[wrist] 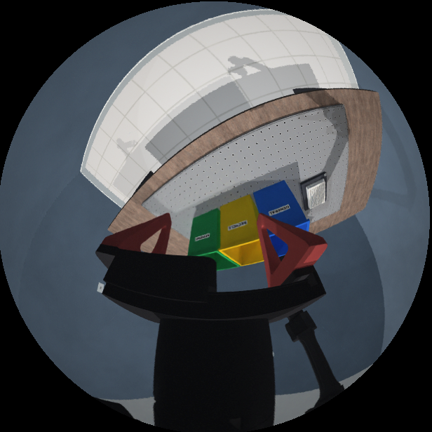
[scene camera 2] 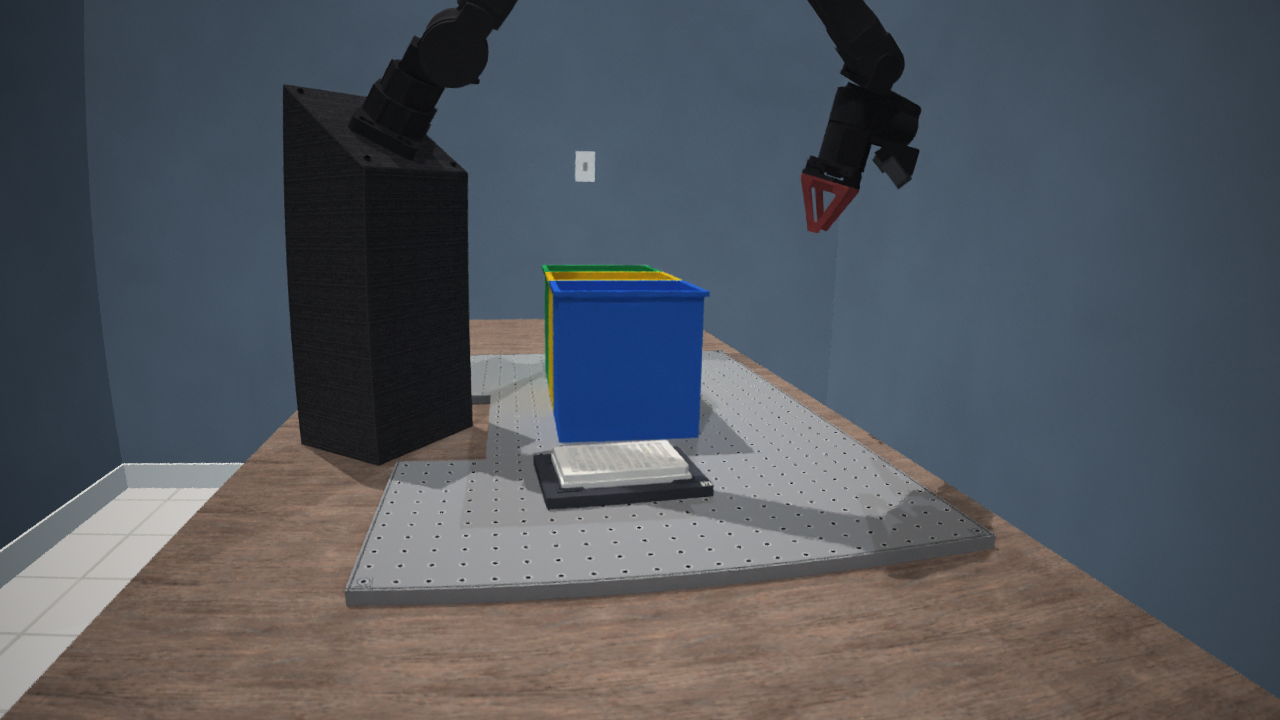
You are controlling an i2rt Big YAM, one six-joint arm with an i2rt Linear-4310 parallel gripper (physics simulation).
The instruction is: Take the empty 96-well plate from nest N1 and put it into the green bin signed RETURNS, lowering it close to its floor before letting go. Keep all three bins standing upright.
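Places are measured from the arm's base along level axes (x ahead, y left, z up), in millimetres.
Pixels of known places: gripper, fingertip midpoint: [scene camera 2: 817, 231]; arm's base, origin of the base link: [scene camera 2: 389, 130].
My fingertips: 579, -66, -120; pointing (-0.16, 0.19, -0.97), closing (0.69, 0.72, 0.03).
Note:
Ahead of a thing's pixels: the offset from my fingertips to its top centre, as dx, dy, dz. "spot": to the spot under its first point. Level surfaces: height alone.
The white 96-well plate @(-365, -201, -226) [scene camera 2: 622, 462] [wrist: 316, 194] sits flat in the black nest @(-365, -201, -238) [scene camera 2: 626, 495] [wrist: 305, 192], beside the blue bin. The green bin @(spot: -334, +252, -182) [scene camera 2: 546, 335] [wrist: 205, 232] stands upright at the far end of the row, mostly hidden behind the others in the scene view; its label is too small to read surely. My gripper [scene camera 2: 816, 231] [wrist: 213, 217] is open and empty. It hangs high in the air, above the level of the bin rims and off to the right of the bins in the scene view.
The yellow bin @(spot: -246, +159, -78) [scene camera 2: 617, 275] [wrist: 237, 225], labelled RECYCLE, stands between the green bin and the blue bin @(-299, -25, -73) [scene camera 2: 626, 367] [wrist: 279, 202], labelled GENERAL. All stand upright on the perforated grey board @(dz -252) [scene camera 2: 501, 559] [wrist: 240, 160]. The black arm pedestal [scene camera 2: 416, 313] stands left of the bins on the wooden table @(dz -265) [scene camera 2: 626, 653] [wrist: 367, 145].

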